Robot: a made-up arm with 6 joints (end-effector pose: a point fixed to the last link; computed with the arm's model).
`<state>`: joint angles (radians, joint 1 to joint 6).
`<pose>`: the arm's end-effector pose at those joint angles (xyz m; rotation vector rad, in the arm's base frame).
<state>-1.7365 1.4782 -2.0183 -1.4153 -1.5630 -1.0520</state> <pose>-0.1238 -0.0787 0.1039 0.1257 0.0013 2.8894</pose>
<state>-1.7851 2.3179 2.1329 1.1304 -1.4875 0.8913</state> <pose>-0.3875 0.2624 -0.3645 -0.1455 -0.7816 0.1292</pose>
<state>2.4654 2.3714 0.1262 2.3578 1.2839 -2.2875</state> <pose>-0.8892 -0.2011 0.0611 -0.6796 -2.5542 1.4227</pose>
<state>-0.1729 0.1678 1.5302 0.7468 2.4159 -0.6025</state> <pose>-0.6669 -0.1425 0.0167 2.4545 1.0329 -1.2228</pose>
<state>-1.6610 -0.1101 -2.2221 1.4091 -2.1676 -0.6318</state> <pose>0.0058 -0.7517 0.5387 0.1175 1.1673 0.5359</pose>
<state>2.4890 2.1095 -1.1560 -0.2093 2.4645 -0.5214</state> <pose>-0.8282 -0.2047 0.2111 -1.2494 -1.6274 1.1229</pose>
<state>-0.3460 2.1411 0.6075 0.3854 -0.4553 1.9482</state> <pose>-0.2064 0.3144 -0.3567 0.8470 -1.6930 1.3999</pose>
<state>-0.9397 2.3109 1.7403 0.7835 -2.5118 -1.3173</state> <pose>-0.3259 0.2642 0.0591 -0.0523 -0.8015 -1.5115</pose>
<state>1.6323 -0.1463 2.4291 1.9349 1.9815 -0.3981</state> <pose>0.3928 -0.5628 0.3183 0.7064 1.6588 0.3855</pose>
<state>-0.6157 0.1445 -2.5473 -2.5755 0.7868 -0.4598</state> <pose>-0.4006 -0.4008 0.3669 0.9749 -0.0470 -1.0027</pose>
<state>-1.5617 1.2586 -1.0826 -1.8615 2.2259 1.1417</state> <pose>0.0017 0.1250 -0.1122 -1.4780 2.2939 0.3926</pose>
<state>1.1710 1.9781 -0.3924 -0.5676 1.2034 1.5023</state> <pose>-0.7221 0.1512 -0.2093 -3.0569 0.2589 0.0358</pose>
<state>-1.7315 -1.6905 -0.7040 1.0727 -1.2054 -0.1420</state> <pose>-0.7536 -0.2168 0.3310 -2.7345 -0.2268 0.1349</pose>
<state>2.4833 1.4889 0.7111 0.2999 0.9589 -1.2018</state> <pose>0.0812 -0.3522 -0.4304 -1.1990 2.2886 0.6636</pose>
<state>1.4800 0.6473 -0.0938 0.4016 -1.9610 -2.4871</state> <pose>-0.2617 0.0023 -0.0818 0.6997 -1.2180 -1.3624</pose>
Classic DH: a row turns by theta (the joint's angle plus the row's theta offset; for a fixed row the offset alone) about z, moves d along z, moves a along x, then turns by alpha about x. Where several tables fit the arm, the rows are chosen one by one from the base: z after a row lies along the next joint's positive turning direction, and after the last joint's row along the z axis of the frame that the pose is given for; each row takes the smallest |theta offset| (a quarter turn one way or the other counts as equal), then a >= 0, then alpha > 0; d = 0 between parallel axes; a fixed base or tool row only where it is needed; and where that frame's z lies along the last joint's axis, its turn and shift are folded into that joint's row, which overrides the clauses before.
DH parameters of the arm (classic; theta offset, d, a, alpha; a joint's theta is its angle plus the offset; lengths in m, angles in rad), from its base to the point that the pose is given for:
joint 1: 1.5708 0.1295 0.0101 1.5708
joint 2: -1.5708 0.1867 0.0438 -1.5708
joint 3: -0.2278 0 0.3507 3.1416
joint 4: -0.2278 0.2557 0.017 -1.5708
joint 5: -1.5708 -0.3816 0.2944 1.5708
joint 6: 0.6667 0 -0.132 0
tool (fixed): 0.9041 0.2205 0 0

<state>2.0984 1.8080 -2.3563 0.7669 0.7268 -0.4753</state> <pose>-0.3325 0.7069 -0.4301 2.1127 -0.5932 -0.9016</pose>
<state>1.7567 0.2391 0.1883 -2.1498 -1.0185 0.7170</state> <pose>-0.0154 0.8029 -0.1671 1.2657 -1.4524 -1.3177</pose>
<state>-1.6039 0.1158 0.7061 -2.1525 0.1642 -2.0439</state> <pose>-0.5031 -0.2945 -0.3671 0.5963 -2.9399 0.3915</pose>
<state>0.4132 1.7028 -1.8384 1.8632 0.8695 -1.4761</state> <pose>0.7470 0.0933 -0.4606 -1.5048 1.9731 0.8000</pose>
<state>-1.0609 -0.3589 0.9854 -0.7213 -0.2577 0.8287</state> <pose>-0.1884 -0.4279 0.4586 1.1345 1.3868 -0.2541</pose>
